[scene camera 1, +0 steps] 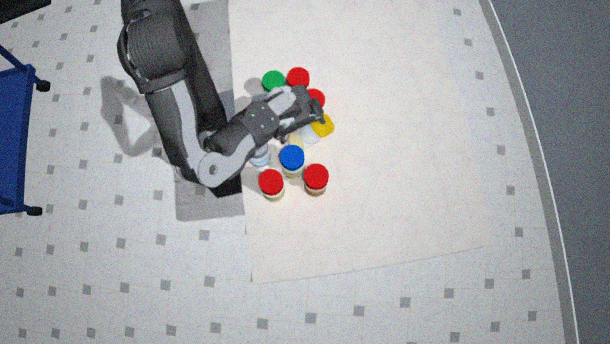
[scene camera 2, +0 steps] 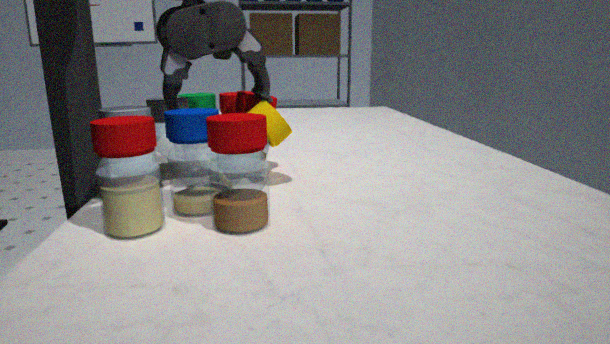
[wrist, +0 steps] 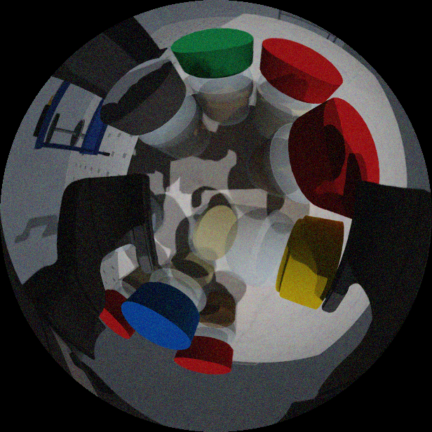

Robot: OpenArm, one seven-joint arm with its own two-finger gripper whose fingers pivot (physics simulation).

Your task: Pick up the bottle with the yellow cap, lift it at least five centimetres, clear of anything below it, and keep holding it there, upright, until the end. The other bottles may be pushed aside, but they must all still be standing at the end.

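The yellow-capped bottle (scene camera 1: 323,125) (scene camera 2: 274,125) (wrist: 312,260) is strongly tilted. Its cap leans outward, away from the arm base, and its clear body with pale yellow contents runs back behind the blue-capped bottle (scene camera 1: 292,157) (scene camera 2: 191,126) (wrist: 162,317). My gripper (scene camera 1: 301,127) (scene camera 2: 218,100) (wrist: 238,237) is partly open above it. In the wrist view the right finger is at the outer side of the yellow cap and seems to touch it. The left finger is well apart from the cap, by a clear bottle that it partly hides. The tilted bottle's base contact is hard to see.
A green-capped bottle (scene camera 1: 273,80) (wrist: 214,50) and two red-capped ones (scene camera 1: 298,77) (wrist: 300,70) stand behind. A grey-capped bottle (scene camera 2: 125,111) stands near the arm. Two more red-capped bottles (scene camera 1: 316,176) (scene camera 2: 236,132) stand upright in front. Another grey-capped bottle (wrist: 145,100) is beside the green one.
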